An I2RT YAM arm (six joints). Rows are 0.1 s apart.
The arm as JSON. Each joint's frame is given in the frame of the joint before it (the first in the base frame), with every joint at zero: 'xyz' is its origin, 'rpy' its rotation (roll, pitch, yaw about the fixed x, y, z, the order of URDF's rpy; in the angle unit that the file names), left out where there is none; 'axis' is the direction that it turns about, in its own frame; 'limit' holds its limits. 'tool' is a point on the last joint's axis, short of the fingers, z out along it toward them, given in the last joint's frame.
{
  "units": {
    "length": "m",
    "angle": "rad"
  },
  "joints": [
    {
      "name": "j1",
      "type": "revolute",
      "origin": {
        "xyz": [
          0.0,
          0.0,
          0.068
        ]
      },
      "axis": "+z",
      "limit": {
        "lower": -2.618,
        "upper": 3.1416
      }
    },
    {
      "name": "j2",
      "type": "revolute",
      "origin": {
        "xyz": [
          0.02,
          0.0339,
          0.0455
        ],
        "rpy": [
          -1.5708,
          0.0,
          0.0
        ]
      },
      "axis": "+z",
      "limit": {
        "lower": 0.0,
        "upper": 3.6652
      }
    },
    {
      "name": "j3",
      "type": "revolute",
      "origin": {
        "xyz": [
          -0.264,
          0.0,
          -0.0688
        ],
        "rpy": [
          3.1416,
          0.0,
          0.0
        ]
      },
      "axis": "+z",
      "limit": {
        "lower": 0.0,
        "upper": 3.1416
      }
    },
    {
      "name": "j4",
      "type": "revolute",
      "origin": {
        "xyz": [
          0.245,
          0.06,
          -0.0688
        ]
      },
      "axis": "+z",
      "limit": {
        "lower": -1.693,
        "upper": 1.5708
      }
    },
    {
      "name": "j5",
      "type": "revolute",
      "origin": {
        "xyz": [
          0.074,
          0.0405,
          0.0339
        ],
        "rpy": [
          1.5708,
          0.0,
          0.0
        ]
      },
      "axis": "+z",
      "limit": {
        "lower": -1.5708,
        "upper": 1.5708
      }
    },
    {
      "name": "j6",
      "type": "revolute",
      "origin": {
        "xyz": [
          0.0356,
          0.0,
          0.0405
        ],
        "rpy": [
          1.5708,
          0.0,
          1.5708
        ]
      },
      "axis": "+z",
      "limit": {
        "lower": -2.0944,
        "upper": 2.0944
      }
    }
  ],
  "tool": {
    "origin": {
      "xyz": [
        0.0,
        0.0,
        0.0
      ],
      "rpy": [
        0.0,
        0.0,
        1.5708
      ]
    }
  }
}
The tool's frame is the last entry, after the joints.
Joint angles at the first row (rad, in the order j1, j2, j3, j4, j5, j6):
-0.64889 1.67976 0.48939 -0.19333 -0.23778 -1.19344
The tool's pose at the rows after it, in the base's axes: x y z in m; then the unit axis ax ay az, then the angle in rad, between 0 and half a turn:
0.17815 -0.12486 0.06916 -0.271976 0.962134 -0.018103 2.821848
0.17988 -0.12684 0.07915 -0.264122 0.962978 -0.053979 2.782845
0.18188 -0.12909 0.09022 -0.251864 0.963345 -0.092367 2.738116
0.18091 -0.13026 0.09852 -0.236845 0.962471 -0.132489 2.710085
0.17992 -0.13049 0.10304 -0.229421 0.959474 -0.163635 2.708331
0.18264 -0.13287 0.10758 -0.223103 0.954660 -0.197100 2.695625
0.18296 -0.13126 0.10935 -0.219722 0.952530 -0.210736 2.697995
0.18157 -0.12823 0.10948 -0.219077 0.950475 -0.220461 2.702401
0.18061 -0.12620 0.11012 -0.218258 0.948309 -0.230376 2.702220
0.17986 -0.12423 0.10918 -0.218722 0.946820 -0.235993 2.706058
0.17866 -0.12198 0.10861 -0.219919 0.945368 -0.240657 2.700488
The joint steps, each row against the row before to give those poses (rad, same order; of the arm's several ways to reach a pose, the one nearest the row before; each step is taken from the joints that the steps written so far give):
0.00000 -0.02754 -0.00313 0.01382 0.00609 0.01988
0.00000 -0.05670 -0.01222 0.03827 0.01531 0.02299
0.00001 -0.05833 -0.01077 0.04294 0.01681 0.03066
-0.00154 -0.05368 -0.02133 0.04900 0.03362 0.02760
0.00307 -0.03230 -0.01544 0.03245 0.04158 0.00928
0.00462 -0.01385 -0.00464 0.05057 0.03678 0.00772
0.01070 -0.01373 -0.00763 0.01384 0.02611 0.00918
0.01074 -0.01540 -0.01533 0.01222 0.02151 0.00459
0.00768 -0.01380 -0.01225 0.01379 0.01688 0.00310
0.00765 -0.00460 -0.01077 0.01226 0.01384 0.00149
0.00615 -0.00920 -0.01382 0.01538 0.00463 0.00157

